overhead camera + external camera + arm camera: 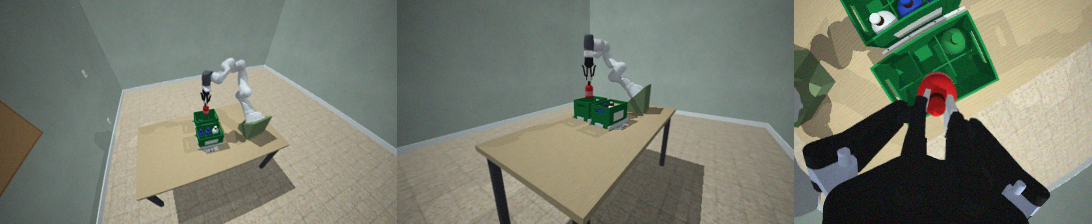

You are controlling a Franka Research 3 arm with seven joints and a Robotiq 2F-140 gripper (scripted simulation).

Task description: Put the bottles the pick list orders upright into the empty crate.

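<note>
Now: hand 8 cm above the red-labelled bottle. From my hand the other things lie so: blue-capped bottle 26 cm below, 22 cm to the left, 4 cm ahead; white-capped bottle 26 cm below, 22 cm to the left, 5 cm behind; green-capped bottle 26 cm below, 9 cm ahead, 7 cm to the left.
</note>
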